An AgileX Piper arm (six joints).
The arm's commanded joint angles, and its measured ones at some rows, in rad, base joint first. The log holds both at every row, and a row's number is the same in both.
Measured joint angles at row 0: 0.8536, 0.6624, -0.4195, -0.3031, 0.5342, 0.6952
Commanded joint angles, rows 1 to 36: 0.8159, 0.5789, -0.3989, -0.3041, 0.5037, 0.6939; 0.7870, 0.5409, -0.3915, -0.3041, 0.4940, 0.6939; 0.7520, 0.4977, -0.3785, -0.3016, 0.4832, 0.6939; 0.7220, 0.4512, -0.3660, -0.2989, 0.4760, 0.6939; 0.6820, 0.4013, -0.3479, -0.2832, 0.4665, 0.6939; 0.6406, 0.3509, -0.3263, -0.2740, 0.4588, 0.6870; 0.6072, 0.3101, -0.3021, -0.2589, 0.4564, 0.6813; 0.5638, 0.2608, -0.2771, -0.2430, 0.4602, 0.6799; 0.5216, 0.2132, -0.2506, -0.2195, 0.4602, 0.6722; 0.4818, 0.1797, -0.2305, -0.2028, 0.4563, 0.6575; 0.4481, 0.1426, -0.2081, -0.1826, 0.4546, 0.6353; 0.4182, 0.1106, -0.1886, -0.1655, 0.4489, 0.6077; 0.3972, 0.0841, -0.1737, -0.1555, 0.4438, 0.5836; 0.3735, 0.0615, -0.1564, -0.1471, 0.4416, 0.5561; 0.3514, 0.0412, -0.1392, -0.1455, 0.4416, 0.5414; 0.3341, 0.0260, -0.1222, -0.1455, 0.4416, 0.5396; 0.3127, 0.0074, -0.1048, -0.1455, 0.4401, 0.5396; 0.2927, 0.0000, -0.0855, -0.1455, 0.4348, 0.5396; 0.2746, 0.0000, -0.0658, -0.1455, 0.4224, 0.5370; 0.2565, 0.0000, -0.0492, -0.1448, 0.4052, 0.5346; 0.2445, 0.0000, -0.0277, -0.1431, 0.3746, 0.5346; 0.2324, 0.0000, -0.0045, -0.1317, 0.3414, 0.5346; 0.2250, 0.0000, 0.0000, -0.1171, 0.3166, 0.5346; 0.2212, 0.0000, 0.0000, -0.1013, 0.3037, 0.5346; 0.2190, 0.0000, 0.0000, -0.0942, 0.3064, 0.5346; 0.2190, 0.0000, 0.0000, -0.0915, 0.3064, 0.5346; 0.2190, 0.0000, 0.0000, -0.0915, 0.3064, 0.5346; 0.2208, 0.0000, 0.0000, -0.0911, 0.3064, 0.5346; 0.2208, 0.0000, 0.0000, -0.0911, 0.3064, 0.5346; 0.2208, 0.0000, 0.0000, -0.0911, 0.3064, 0.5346; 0.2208, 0.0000, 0.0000, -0.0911, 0.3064, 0.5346; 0.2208, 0.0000, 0.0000, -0.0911, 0.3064, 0.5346; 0.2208, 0.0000, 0.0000, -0.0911, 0.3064, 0.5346; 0.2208, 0.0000, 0.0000, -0.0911, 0.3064, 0.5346; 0.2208, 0.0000, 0.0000, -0.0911, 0.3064, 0.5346; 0.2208, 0.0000, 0.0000, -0.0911, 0.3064, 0.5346
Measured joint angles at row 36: 0.2261, 0.0078, -0.0047, -0.0896, 0.3215, 0.5426
